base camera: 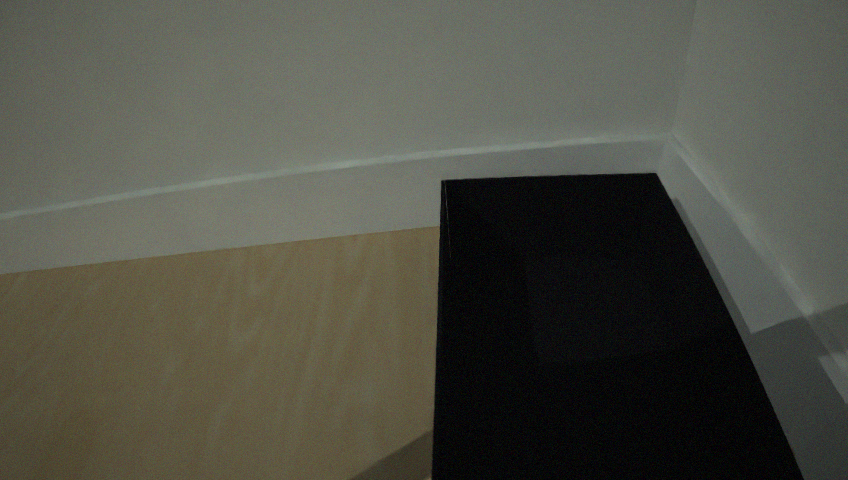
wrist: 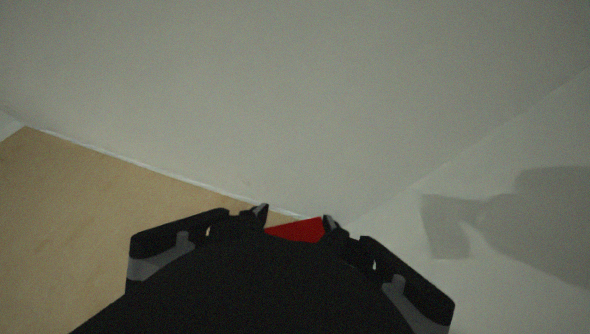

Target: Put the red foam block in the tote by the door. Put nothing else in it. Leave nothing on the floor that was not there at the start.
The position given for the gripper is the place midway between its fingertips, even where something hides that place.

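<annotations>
The gripper is out of frame in the base camera view; the gripper shows in the wrist view (294, 218). A red foam block is out of frame in the base camera view; the block shows in the wrist view (310, 230). A black tote shows in the base camera view (577, 324).
</annotations>
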